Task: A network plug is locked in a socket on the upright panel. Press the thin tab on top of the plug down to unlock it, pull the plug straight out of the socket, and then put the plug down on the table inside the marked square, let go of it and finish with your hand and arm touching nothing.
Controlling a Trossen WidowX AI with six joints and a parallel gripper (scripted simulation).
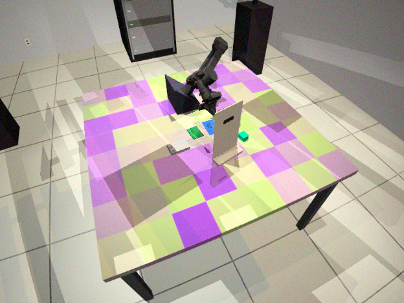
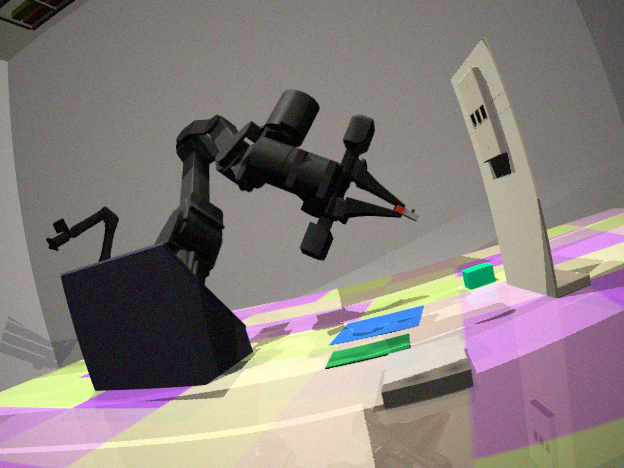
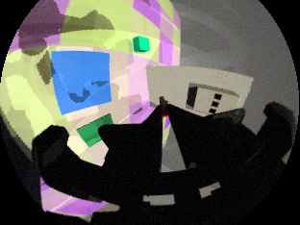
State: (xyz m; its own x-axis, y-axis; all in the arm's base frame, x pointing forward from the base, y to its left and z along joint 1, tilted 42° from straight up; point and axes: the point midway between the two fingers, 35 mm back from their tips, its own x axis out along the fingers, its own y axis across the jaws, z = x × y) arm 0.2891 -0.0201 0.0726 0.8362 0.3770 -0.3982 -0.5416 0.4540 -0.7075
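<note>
My gripper tip is now 140 mm above the blue square, 70 mm past it and 40 mm to the right of it. The rest, counted from my gripper tip: upright panel: 150 mm ahead, 10 mm to the right; then flat green square: 140 mm below, 90 mm to the right, 70 mm behind; then network plug: 10 mm ahead.
</note>
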